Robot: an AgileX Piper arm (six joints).
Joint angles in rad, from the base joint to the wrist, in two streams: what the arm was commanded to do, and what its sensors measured. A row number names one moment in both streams.
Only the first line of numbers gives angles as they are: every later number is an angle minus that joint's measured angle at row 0.
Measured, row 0: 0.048, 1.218, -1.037, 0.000, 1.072, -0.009
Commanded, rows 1 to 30: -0.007, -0.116, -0.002, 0.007, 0.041, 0.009; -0.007, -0.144, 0.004, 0.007, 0.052, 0.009; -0.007, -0.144, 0.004, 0.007, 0.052, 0.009; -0.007, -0.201, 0.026, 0.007, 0.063, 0.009; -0.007, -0.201, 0.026, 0.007, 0.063, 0.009; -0.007, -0.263, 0.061, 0.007, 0.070, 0.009; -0.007, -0.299, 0.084, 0.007, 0.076, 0.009; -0.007, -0.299, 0.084, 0.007, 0.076, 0.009; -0.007, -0.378, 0.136, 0.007, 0.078, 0.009; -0.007, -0.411, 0.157, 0.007, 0.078, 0.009; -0.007, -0.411, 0.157, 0.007, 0.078, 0.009; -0.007, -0.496, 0.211, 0.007, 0.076, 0.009; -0.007, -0.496, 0.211, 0.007, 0.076, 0.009; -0.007, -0.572, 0.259, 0.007, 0.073, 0.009; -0.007, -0.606, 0.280, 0.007, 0.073, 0.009; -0.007, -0.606, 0.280, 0.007, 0.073, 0.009; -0.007, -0.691, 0.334, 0.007, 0.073, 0.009; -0.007, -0.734, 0.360, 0.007, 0.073, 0.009; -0.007, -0.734, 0.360, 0.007, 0.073, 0.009; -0.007, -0.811, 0.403, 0.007, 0.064, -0.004; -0.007, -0.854, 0.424, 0.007, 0.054, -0.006; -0.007, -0.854, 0.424, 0.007, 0.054, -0.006; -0.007, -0.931, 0.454, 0.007, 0.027, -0.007; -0.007, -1.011, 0.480, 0.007, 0.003, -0.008; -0.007, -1.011, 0.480, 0.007, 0.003, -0.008; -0.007, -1.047, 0.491, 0.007, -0.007, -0.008; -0.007, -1.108, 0.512, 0.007, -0.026, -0.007; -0.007, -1.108, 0.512, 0.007, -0.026, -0.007; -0.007, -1.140, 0.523, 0.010, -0.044, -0.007; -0.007, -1.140, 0.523, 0.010, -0.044, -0.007
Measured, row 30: 0.000, -1.066, 0.497, 0.000, -0.001, -0.003
